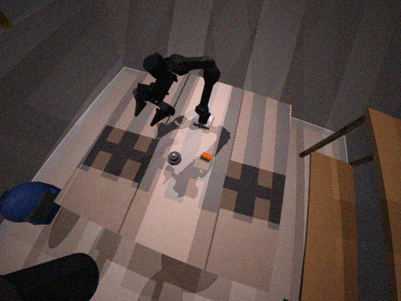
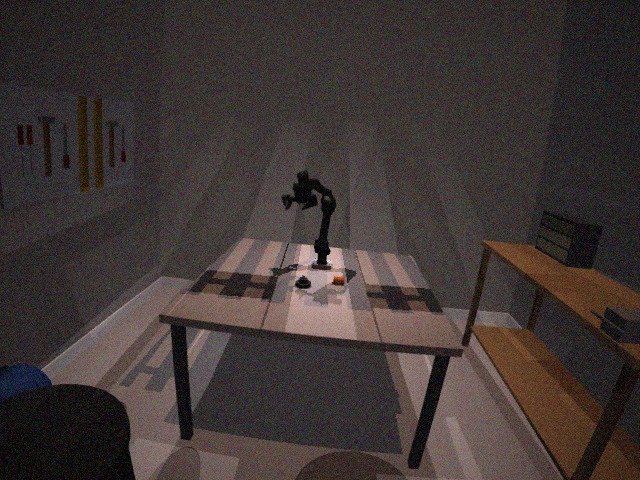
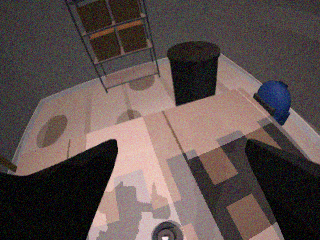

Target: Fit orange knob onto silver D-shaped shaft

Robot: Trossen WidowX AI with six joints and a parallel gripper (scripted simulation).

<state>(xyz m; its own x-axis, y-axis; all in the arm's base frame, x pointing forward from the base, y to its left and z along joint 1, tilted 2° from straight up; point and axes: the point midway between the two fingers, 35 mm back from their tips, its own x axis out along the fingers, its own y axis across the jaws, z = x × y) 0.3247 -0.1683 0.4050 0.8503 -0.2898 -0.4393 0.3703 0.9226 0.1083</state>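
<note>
My gripper tip is 8 cm past the orange knob, 29 cm to the right of it and 40 cm above it. The rest, counted from my gripper tip: round dark pedestal: 2 cm behind, 8 cm to the left, 39 cm below.
</note>
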